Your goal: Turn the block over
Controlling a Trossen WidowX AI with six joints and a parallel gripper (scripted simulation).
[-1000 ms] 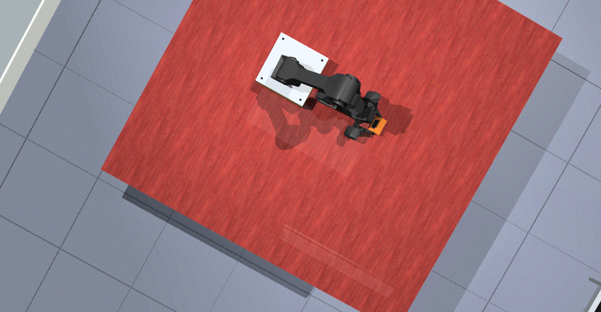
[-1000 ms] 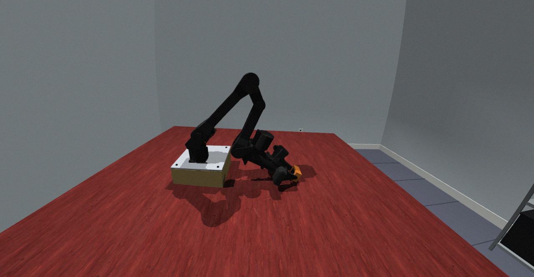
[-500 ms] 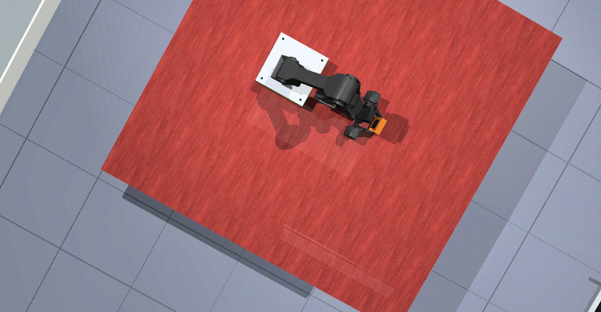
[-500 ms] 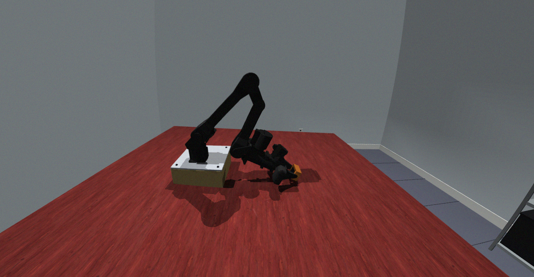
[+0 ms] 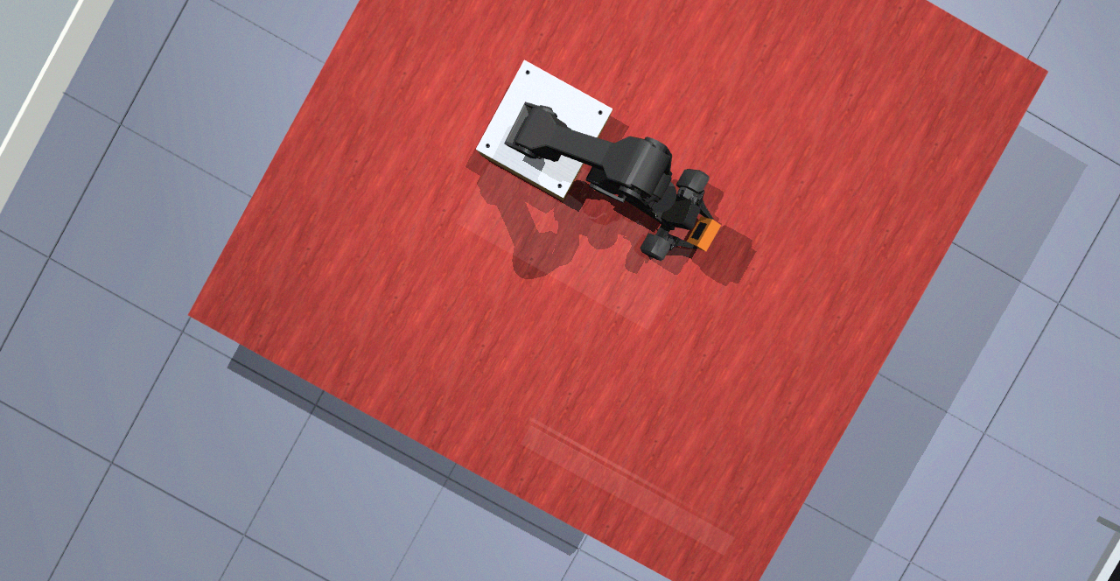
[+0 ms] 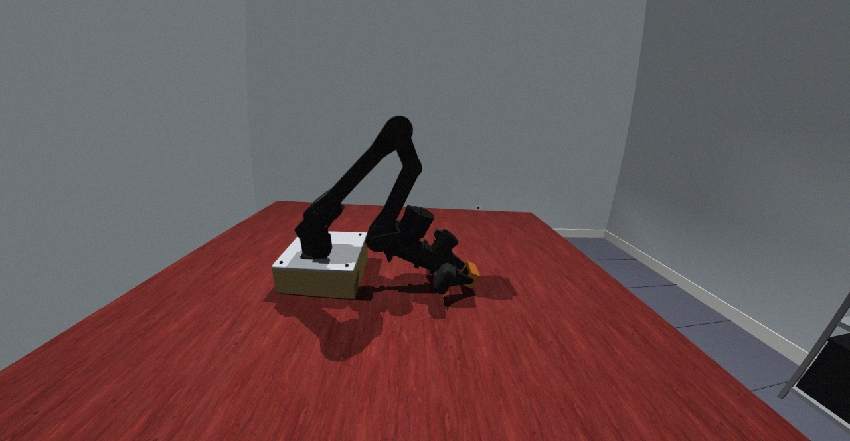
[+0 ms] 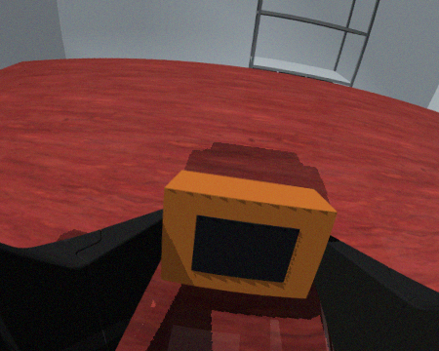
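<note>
My gripper tip is 10 mm past the orange block.
</note>
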